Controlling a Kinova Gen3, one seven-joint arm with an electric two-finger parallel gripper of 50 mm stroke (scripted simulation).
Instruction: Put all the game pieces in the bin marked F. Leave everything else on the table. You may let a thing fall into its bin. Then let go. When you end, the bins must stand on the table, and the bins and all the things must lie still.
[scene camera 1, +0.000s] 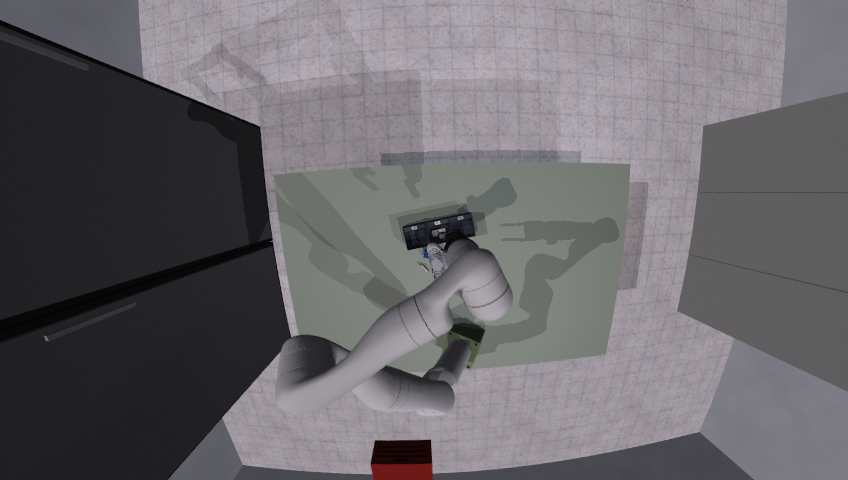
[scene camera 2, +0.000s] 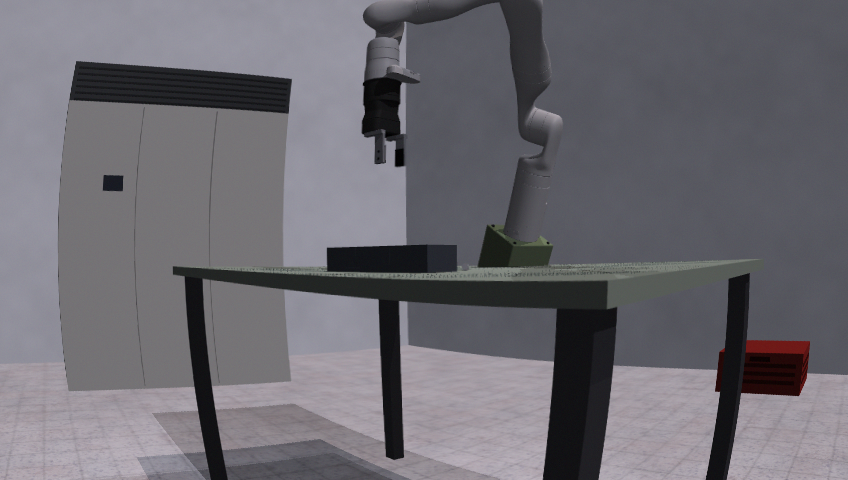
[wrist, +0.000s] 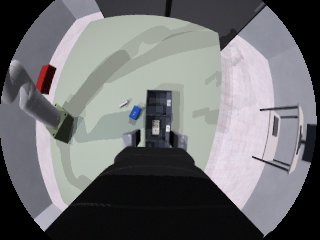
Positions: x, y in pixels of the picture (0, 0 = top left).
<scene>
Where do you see the gripper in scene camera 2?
390, 164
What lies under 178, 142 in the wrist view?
The gripper.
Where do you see a black bin row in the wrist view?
158, 102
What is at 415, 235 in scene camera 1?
A black bin row.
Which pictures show the black bin row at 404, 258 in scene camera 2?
Scene camera 1, scene camera 2 and the wrist view: all of them.
</scene>
